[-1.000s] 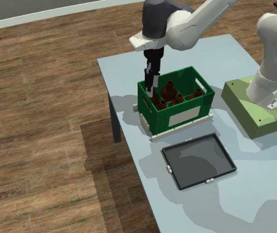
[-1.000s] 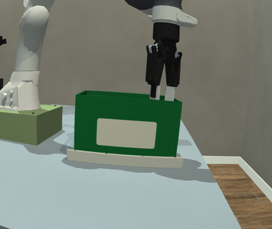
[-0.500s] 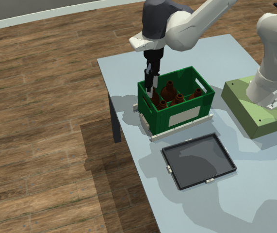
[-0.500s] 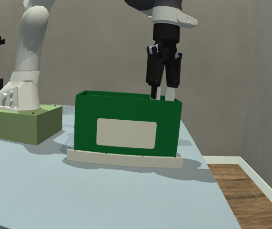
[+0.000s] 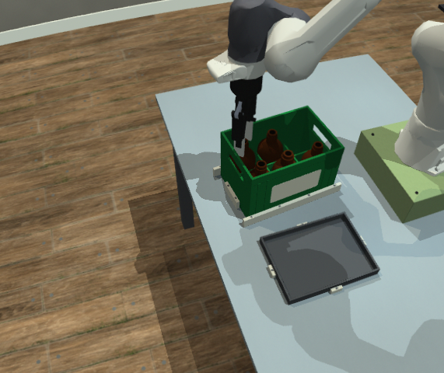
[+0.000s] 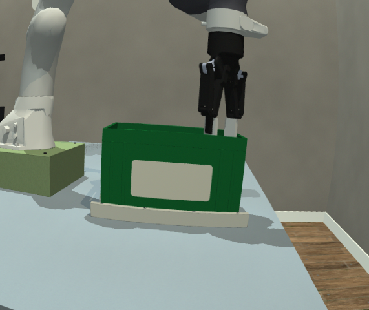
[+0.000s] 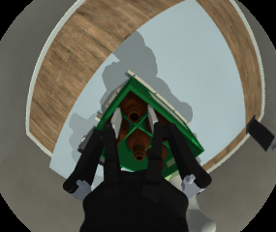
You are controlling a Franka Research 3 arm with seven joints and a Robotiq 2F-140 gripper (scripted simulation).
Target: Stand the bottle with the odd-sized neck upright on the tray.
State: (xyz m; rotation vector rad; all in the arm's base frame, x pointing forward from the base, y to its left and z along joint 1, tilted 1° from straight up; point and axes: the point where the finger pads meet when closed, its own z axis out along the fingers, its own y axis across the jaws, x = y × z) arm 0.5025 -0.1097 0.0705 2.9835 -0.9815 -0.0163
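My hand is 90 mm past the bottle, 80 mm above it and 10 mm to the left of it. Also, from my hand: dark tray (300 mm to the left, 160 mm below, 120 mm behind); then green crate (100 mm behind, 90 mm below, 30 mm to the left).
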